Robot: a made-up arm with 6 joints. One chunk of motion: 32 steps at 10 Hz.
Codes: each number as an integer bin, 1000 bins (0 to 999) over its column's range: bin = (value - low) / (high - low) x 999, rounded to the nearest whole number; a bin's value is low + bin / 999 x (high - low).
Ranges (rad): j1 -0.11..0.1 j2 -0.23..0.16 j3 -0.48..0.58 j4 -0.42..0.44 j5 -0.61..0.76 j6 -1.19..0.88
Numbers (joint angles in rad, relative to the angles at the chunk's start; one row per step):
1: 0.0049 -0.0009 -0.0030 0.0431 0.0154 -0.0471
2: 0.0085 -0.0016 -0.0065 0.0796 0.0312 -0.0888
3: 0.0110 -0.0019 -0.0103 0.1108 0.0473 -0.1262
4: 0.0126 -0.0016 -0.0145 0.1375 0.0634 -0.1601
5: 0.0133 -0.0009 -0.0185 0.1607 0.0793 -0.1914
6: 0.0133 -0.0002 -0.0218 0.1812 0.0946 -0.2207
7: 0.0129 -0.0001 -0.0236 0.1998 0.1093 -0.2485
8: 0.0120 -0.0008 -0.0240 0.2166 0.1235 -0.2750
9: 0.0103 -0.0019 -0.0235 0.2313 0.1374 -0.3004
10: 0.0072 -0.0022 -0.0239 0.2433 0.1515 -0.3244
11: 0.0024 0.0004 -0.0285 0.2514 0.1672 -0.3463
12: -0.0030 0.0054 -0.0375 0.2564 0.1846 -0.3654
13: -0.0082 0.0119 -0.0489 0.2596 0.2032 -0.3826
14: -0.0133 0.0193 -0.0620 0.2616 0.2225 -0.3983
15: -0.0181 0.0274 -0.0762 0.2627 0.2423 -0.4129
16: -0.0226 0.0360 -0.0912 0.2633 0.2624 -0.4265
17: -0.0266 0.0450 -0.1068 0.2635 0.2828 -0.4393
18: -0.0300 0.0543 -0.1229 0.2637 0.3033 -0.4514
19: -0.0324 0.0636 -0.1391 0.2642 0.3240 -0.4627
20: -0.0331 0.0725 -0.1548 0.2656 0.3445 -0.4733
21: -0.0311 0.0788 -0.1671 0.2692 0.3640 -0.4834
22: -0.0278 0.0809 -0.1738 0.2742 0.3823 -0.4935
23: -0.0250 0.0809 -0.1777 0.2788 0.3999 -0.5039
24: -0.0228 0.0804 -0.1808 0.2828 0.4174 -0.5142
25: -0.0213 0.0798 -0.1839 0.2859 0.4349 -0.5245
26: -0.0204 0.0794 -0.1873 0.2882 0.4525 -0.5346
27: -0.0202 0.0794 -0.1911 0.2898 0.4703 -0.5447
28: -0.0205 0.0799 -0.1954 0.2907 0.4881 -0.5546
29: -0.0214 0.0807 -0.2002 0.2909 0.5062 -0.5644
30: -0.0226 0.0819 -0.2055 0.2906 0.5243 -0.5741
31: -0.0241 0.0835 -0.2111 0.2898 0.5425 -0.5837
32: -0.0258 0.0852 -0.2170 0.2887 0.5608 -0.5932
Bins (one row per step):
1: 547 587 450 538 456 552
2: 564 585 446 580 468 531
3: 576 584 443 617 479 513
4: 583 585 439 648 491 497
5: 587 587 435 675 503 482
6: 587 589 432 698 514 468
7: 585 589 430 720 525 454
8: 580 587 430 739 535 442
9: 572 584 430 757 545 429
10: 558 584 430 771 555 418
11: 535 590 426 780 567 407
12: 509 603 417 786 579 398
13: 484 620 406 789 593 390
14: 460 639 394 792 607 382
15: 437 659 381 793 621 375
16: 416 681 366 794 636 368
17: 397 704 352 794 651 362
18: 381 728 337 794 666 356
19: 369 752 321 795 681 351
20: 366 775 306 796 696 346
21: 375 791 295 801 710 341
22: 391 796 289 806 724 336
23: 404 796 285 812 736 331
24: 415 795 282 816 749 326
25: 422 794 279 820 762 321
26: 426 793 276 823 775 316
27: 427 793 272 825 788 311
28: 426 794 268 826 801 307
29: 421 796 264 826 814 302
30: 416 799 259 825 827 297
31: 409 803 253 825 840 293
32: 401 807 248 823 854 288

